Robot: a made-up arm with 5 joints.
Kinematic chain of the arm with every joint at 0, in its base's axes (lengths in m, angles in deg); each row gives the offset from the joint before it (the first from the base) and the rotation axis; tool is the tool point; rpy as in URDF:
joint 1: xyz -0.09 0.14 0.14 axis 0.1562 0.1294 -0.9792
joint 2: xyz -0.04 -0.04 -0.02 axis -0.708 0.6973 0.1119
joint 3: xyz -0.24 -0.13 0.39 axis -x
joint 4: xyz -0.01 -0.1 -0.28 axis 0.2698 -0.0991 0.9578
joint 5: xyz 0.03 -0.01 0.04 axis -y
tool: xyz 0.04 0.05 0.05 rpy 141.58 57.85 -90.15
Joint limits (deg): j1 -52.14..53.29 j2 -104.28..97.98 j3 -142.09..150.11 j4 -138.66..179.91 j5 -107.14..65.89
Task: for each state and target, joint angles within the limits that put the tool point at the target. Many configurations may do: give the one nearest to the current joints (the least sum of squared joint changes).
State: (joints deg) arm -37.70 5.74 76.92 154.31 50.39
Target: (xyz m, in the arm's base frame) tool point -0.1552 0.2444 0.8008
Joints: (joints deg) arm -48.10 39.63 106.46 152.36 61.02
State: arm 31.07 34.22 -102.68 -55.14 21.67
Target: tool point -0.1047 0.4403 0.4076
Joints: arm -5.96 55.07 -121.51 -55.59 22.22
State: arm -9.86 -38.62 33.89 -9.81 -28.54
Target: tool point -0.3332 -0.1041 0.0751
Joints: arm -0.13 -42.92 -2.48 -5.00 -36.62
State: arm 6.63 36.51 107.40 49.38 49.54
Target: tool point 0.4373 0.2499 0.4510
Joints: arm 37.11 92.81 120.48 64.62 65.89
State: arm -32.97 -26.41 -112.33 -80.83 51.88
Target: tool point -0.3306 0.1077 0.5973
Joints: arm -20.12 0.02 -138.50 -79.40 60.86
